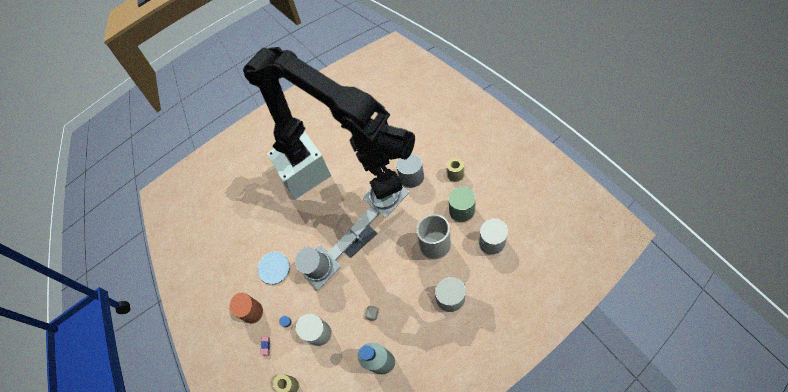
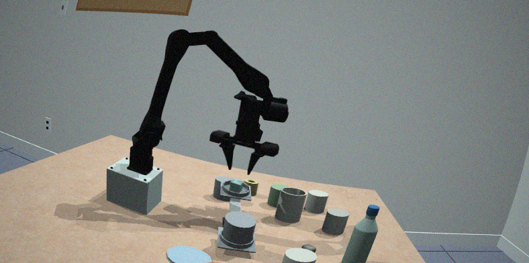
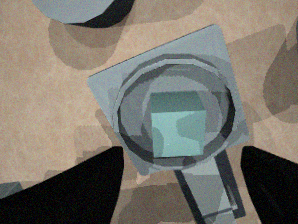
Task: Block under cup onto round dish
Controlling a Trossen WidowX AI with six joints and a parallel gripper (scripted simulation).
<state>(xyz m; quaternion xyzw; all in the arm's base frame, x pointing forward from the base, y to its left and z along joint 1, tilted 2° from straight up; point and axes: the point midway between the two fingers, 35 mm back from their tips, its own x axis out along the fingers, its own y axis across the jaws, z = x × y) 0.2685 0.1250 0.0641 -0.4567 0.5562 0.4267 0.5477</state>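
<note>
My gripper tip is now 4 cm above the teal block. Also, from my gripper tip: balance beam 2 cm ahead, 12 cm to the right, 9 cm below; light blue round dish 5 cm behind, 37 cm to the right, 13 cm below; green cylinder 15 cm ahead, 14 cm to the left, 9 cm below.
</note>
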